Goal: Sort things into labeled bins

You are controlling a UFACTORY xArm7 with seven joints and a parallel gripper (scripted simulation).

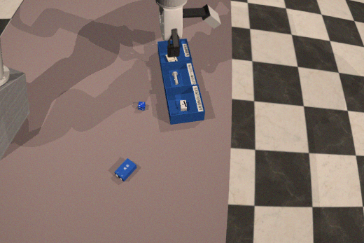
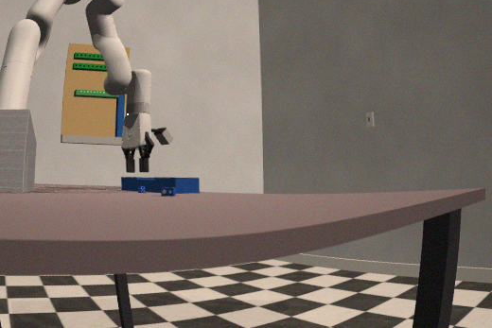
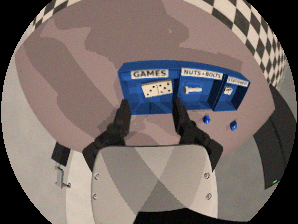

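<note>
Now: hand 6 cm above the cream domino and 1 cm to the left of it. From my hand the other things lie so: blue three-part bin: 8 cm to the right, 5 cm below, 3 cm ahead; then bolt: 7 cm to the right, 6 cm below, 2 cm ahead; then white sharpener: 16 cm to the right, 5 cm below, 5 cm ahead.
</note>
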